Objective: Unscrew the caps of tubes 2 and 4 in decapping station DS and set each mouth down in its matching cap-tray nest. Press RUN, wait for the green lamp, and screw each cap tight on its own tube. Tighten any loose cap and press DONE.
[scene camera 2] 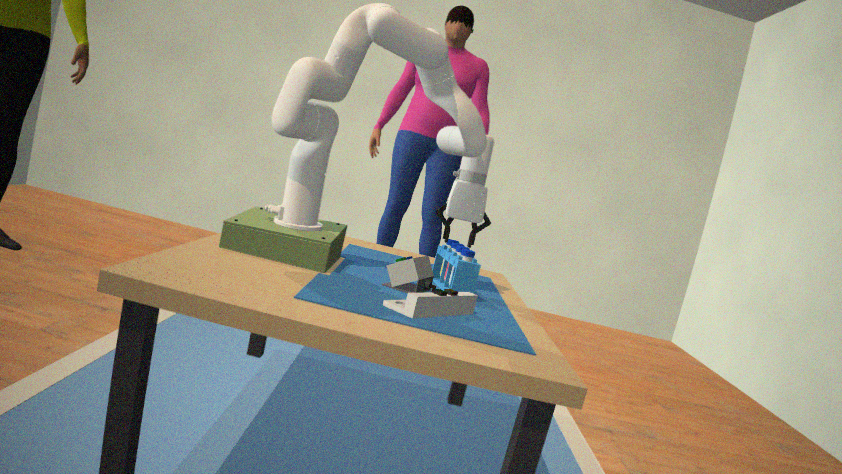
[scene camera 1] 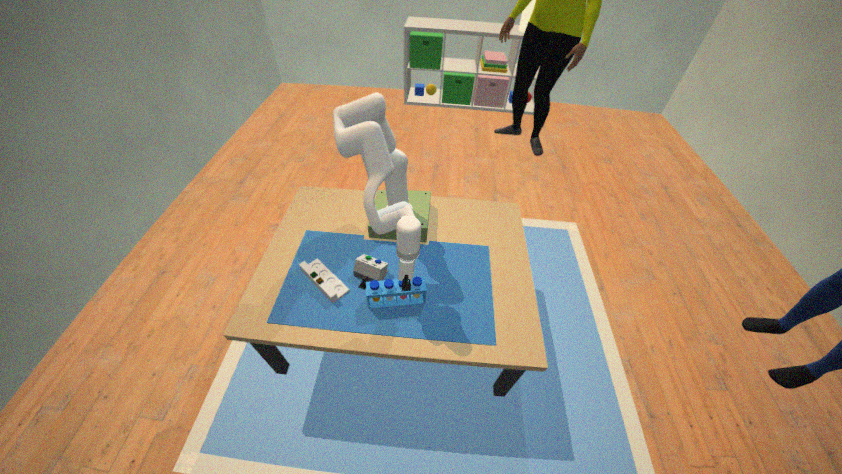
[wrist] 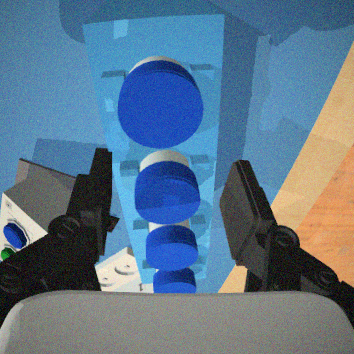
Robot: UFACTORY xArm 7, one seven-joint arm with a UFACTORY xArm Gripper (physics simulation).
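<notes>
The light-blue rack holds upright tubes with blue caps in one row. All four places in the row show a cap; tube numbers are not readable. My gripper is open and empty, pointing down just above the rack. In the wrist view its fingers stand on either side of the second cap from the top, apart from it; the nearest large cap lies beyond. The white cap tray has round nests. The grey button box has a green and a blue button.
The blue mat lies on the wooden table. The green arm base stands at the back. A small black object lies between box and rack. A person in pink stands behind the table.
</notes>
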